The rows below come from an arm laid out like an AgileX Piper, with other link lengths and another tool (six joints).
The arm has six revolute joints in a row. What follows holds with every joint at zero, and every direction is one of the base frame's. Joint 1 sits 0.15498 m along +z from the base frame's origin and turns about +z. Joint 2 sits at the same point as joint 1 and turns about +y. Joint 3 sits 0.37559 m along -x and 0.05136 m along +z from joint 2 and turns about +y. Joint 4 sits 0.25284 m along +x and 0.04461 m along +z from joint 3 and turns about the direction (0.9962, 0, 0.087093). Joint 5 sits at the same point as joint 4 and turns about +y. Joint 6 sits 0.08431 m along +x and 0.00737 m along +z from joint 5 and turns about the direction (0.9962, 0, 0.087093). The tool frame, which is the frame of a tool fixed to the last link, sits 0.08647 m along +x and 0.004 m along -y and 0.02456 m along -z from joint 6; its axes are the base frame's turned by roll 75.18, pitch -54.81 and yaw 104.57 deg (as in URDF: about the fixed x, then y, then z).
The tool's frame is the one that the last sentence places.
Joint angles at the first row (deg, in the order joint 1, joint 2, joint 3, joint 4, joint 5, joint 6):
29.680 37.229 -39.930 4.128 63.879 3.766
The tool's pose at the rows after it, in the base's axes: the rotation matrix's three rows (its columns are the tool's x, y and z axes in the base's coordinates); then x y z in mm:
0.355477, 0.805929, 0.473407; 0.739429, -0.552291, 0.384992; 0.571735, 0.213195, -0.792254; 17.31, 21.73, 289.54
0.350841, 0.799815, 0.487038; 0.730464, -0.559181, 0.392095; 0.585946, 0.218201, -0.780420; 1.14, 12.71, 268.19
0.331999, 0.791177, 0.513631; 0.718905, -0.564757, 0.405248; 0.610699, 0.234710, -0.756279; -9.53, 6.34, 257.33
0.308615, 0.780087, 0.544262; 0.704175, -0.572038, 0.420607; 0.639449, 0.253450, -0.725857; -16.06, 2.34, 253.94
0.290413, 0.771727, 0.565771; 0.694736, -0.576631, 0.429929; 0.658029, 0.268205, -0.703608; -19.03, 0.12, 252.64
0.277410, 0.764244, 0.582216; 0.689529, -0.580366, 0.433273; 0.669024, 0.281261, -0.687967; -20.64, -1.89, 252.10
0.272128, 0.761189, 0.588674; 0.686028, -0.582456, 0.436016; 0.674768, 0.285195, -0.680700; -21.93, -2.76, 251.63
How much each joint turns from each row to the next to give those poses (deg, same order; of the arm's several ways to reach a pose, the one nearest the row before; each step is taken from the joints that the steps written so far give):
0.000 -5.370 6.657 0.104 -0.911 0.050
0.002 -5.161 4.116 -0.010 -0.060 0.362
-0.001 -4.435 1.864 -0.122 0.368 0.136
0.001 -3.437 0.404 -0.125 0.396 0.173
-0.001 -2.017 0.125 -0.168 0.031 0.040
-0.003 -1.345 0.000 -0.342 0.047 0.062
0.002 -0.715 0.001 -0.056 0.134 0.066

